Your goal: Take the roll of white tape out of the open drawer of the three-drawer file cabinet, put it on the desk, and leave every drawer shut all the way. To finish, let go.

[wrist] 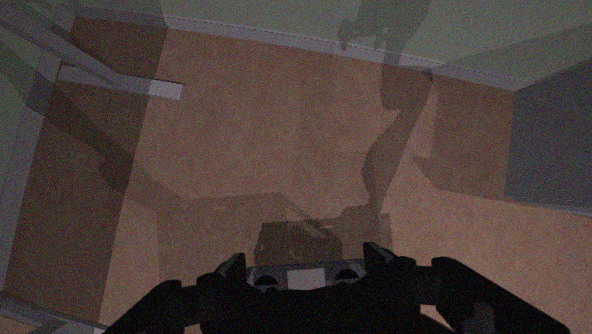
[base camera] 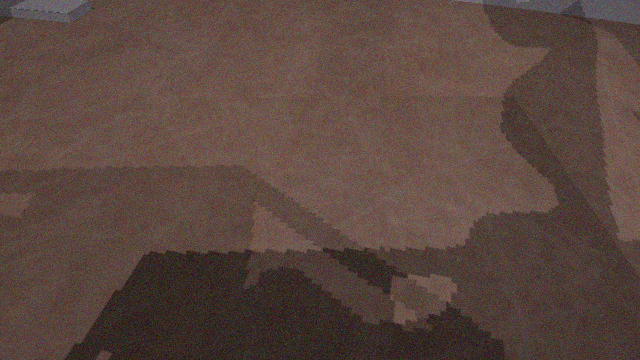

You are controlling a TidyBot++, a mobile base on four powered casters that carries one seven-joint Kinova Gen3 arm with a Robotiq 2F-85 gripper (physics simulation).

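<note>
My gripper (wrist: 304, 261) is open, with nothing between its fingers, at the bottom of the wrist view. A plain dark grey-blue box-like shape (wrist: 550, 140) stands at the right edge of the wrist view; it may be part of the file cabinet, but I cannot tell, and no drawer front shows on it. A grey leg foot (wrist: 165, 89) (base camera: 50, 9), seemingly the desk's, rests on the floor at the upper left of both views. The roll of white tape, the open drawer and the desk top do not show in either view.
Brown floor (wrist: 260, 120) (base camera: 300, 125) fills much of both views, with shadows of the arm and base across it. A green wall (wrist: 280, 15) with a grey baseboard (wrist: 280, 39) runs along the back. Another baseboard (wrist: 20, 190) runs down the left side.
</note>
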